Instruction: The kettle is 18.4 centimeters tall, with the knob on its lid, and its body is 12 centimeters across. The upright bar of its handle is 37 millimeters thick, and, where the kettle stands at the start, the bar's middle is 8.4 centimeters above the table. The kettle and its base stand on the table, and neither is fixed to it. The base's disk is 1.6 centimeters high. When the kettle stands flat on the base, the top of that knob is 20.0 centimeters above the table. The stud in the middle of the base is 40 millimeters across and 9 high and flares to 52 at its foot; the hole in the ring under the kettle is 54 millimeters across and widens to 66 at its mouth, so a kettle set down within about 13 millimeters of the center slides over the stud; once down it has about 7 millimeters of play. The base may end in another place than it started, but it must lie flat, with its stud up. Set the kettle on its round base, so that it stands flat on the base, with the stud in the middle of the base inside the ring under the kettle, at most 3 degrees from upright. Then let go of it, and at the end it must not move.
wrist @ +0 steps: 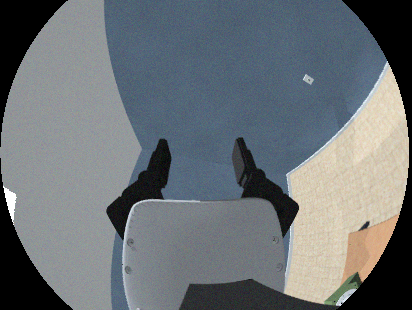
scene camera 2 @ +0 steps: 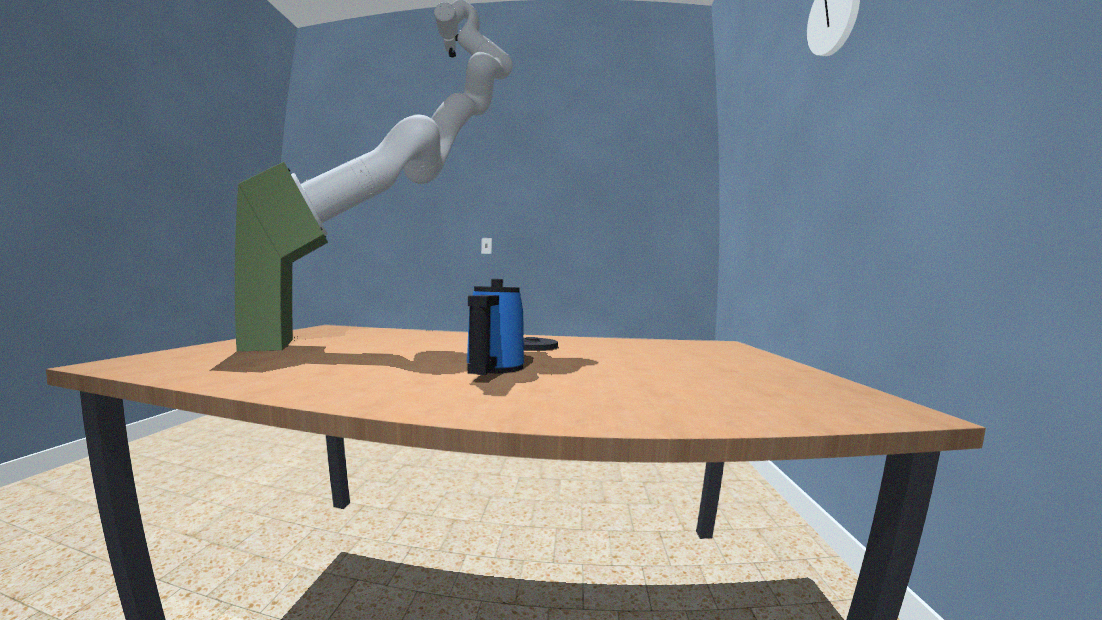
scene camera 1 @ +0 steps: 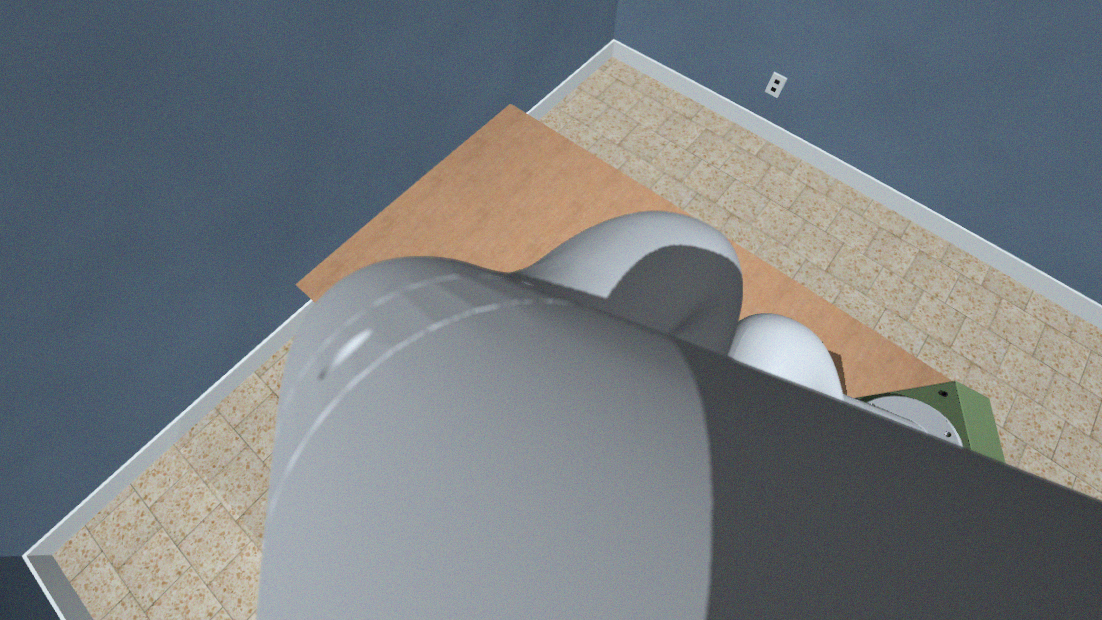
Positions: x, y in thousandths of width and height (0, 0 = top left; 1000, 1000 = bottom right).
Observation:
I see my gripper (wrist: 489, 476) and a blue kettle (scene camera 2: 451, 504).
The wrist view does not show the blue kettle: it is out of frame.

